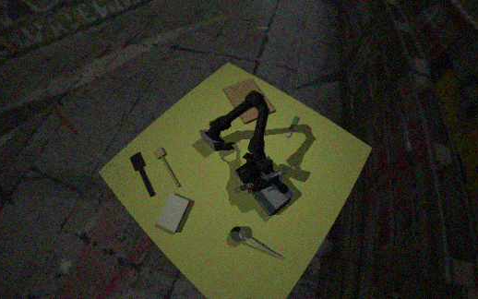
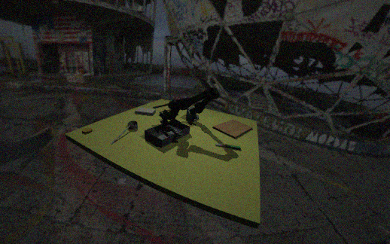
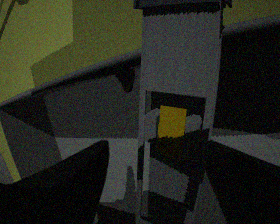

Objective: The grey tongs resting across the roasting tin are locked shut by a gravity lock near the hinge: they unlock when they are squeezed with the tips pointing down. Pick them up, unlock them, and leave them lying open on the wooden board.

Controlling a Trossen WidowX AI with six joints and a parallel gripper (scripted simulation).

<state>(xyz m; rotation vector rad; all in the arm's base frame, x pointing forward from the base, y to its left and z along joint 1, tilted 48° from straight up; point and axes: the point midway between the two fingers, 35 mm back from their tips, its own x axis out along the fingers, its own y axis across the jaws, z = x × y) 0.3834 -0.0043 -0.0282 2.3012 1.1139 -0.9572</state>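
My gripper tip is now 4 cm to the right of the roasting tin, 1 cm short of it and 1 cm above it. From my gripper tip the other things lie so: green-handled tool 46 cm to the left, 10 cm behind, 3 cm below; yellow lock piece 3 cm behind, 3 cm above, 2 cm to the right; white block 42 cm to the right, 24 cm behind, 2 cm below.
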